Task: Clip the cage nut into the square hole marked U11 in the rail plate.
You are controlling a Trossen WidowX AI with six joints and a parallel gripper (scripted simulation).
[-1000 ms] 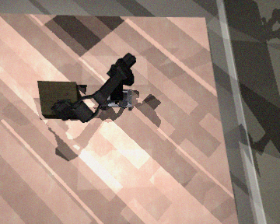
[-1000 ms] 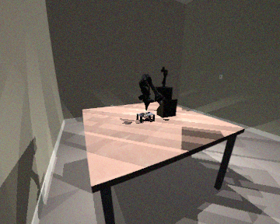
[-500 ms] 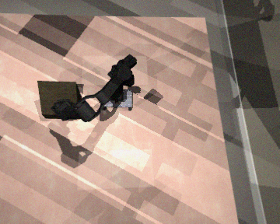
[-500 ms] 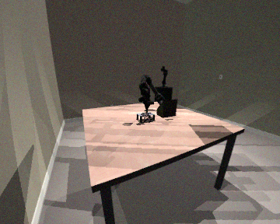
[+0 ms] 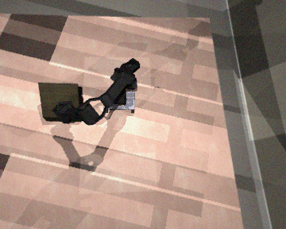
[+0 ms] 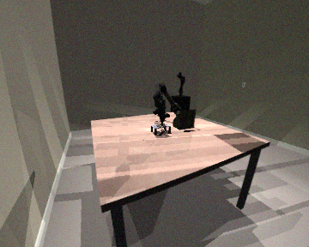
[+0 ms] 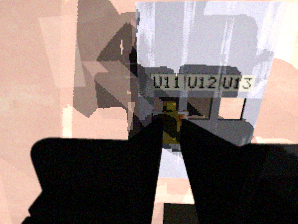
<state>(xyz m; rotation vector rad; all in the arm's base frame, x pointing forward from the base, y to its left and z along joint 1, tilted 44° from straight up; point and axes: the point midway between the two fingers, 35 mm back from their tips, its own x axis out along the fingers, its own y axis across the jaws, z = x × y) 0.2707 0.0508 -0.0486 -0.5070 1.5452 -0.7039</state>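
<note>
Now: the label strip 2 cm ahead of my gripper tip, 3 cm to the right of it and 3 cm below it. Also, from my gripper tip: cage nut 1 cm below.
</note>
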